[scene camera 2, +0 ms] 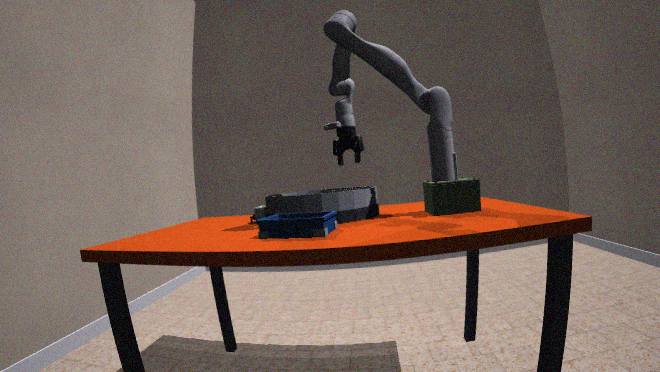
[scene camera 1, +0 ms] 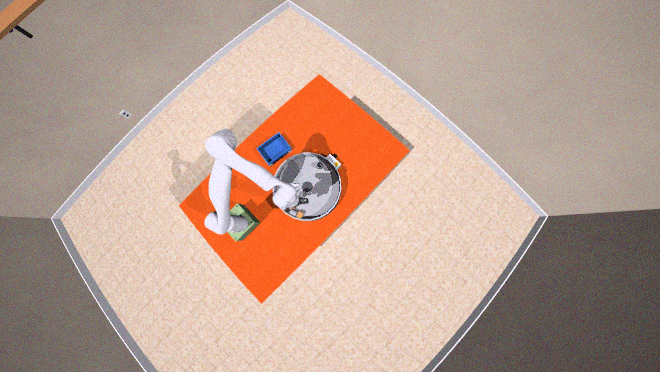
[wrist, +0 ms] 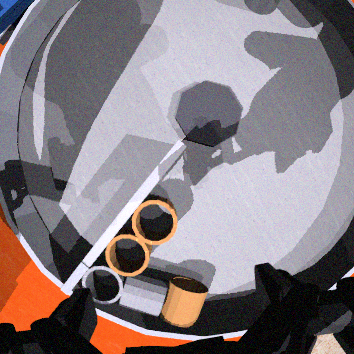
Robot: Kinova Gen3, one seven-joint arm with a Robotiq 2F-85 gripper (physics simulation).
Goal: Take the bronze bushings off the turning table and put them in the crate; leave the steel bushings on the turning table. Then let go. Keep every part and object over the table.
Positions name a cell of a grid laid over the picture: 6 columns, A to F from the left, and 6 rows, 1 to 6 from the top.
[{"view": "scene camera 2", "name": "my gripper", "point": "D3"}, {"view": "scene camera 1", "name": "grey turning table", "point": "C4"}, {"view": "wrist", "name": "my gripper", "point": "C6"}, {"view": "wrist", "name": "grey turning table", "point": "D3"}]
